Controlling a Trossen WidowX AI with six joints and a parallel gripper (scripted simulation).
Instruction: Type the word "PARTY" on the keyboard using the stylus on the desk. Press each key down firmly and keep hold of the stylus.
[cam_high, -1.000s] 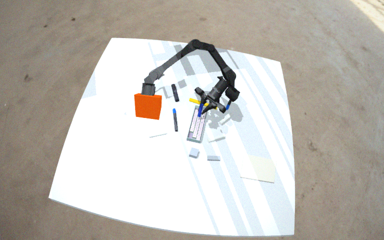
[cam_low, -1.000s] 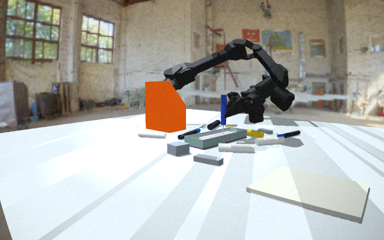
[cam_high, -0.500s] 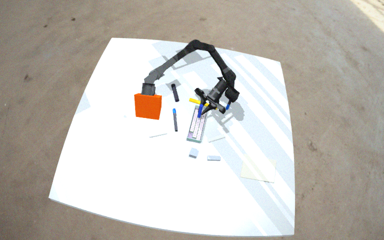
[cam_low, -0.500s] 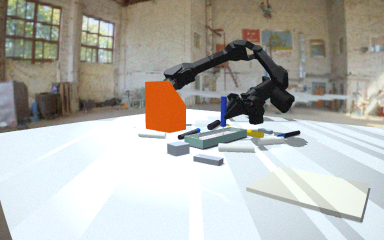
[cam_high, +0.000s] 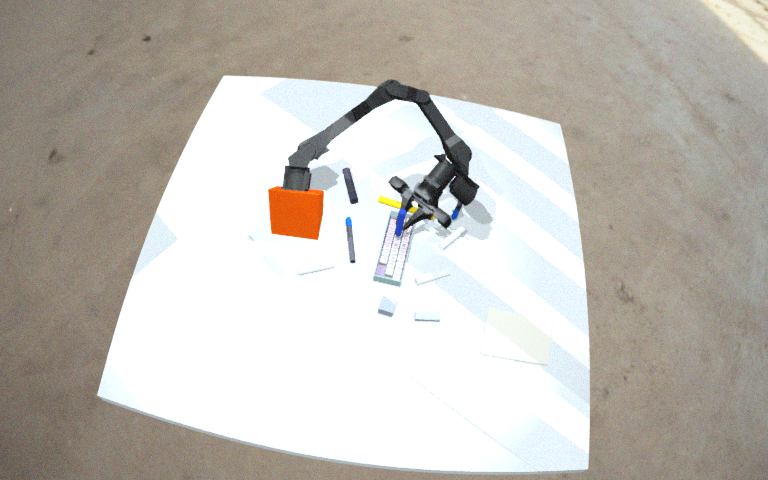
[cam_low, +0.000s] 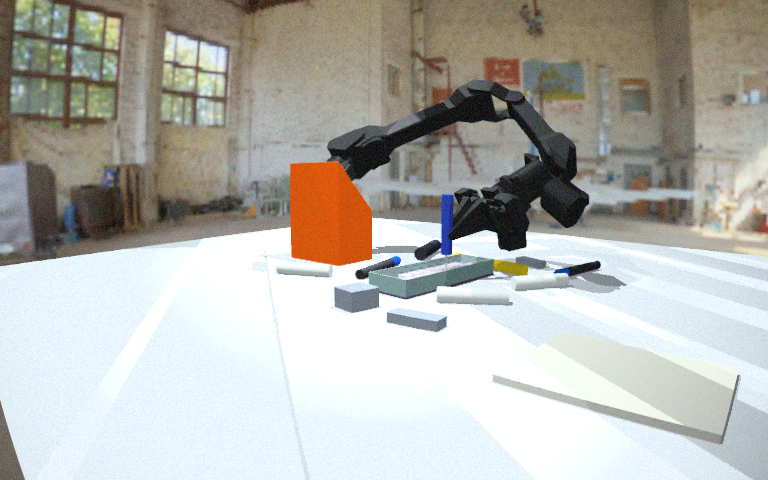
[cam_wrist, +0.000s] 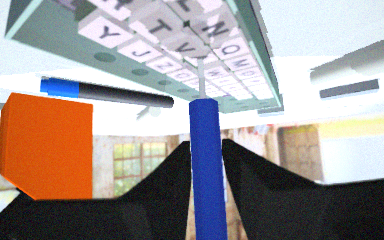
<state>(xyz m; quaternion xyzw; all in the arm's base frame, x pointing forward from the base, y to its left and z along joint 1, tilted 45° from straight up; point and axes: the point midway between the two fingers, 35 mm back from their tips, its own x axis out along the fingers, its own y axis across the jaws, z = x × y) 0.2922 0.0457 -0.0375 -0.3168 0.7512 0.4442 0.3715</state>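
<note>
My gripper tip is now 2 cm short of the yellow marker, 12 cm to the right of it and 6 cm above it. From my gripper tip the other things lie so: dark marker: 15 cm behind, 17 cm to the left, 6 cm below; then blue stylus: 1 cm below; then pale flat pad: 34 cm ahead, 25 cm to the right, 6 cm below.
</note>
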